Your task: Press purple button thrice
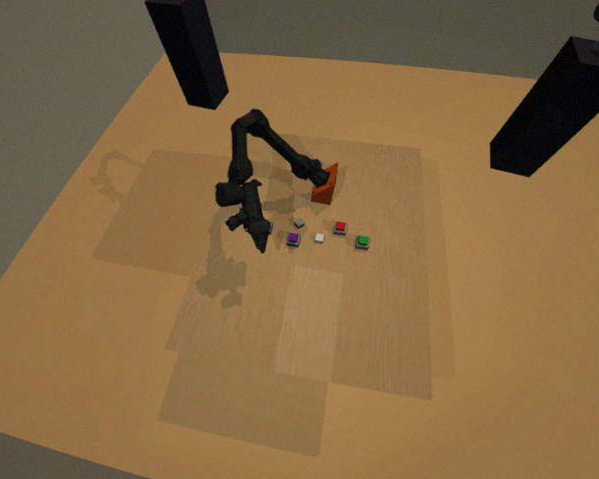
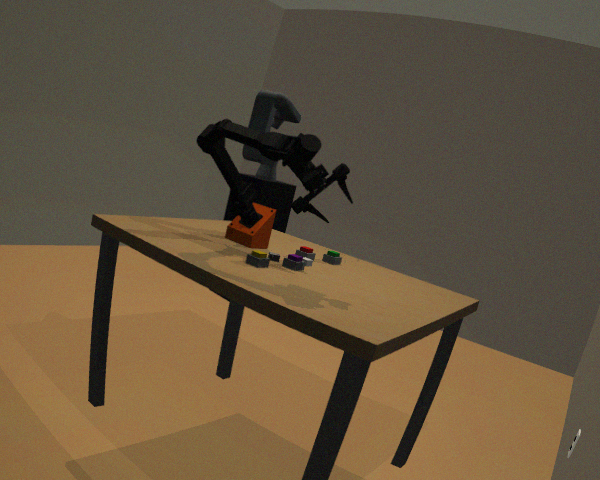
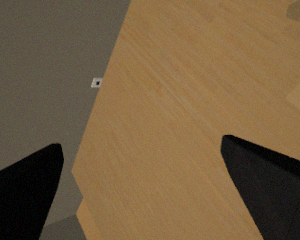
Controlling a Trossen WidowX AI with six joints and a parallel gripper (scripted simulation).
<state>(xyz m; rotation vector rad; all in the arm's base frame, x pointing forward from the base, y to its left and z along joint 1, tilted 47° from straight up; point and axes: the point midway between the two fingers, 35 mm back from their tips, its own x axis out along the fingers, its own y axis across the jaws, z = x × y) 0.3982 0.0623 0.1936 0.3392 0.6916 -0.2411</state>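
The purple button is 17 cm below my gripper tip, 16 cm behind it and 4 cm to the left of it. Round my gripper tip: white block: 20 cm below, 20 cm behind, 14 cm to the left; then yellow button: 18 cm behind, 17 cm below, 8 cm to the right; then grey block: 24 cm behind, 20 cm below, 4 cm to the left.
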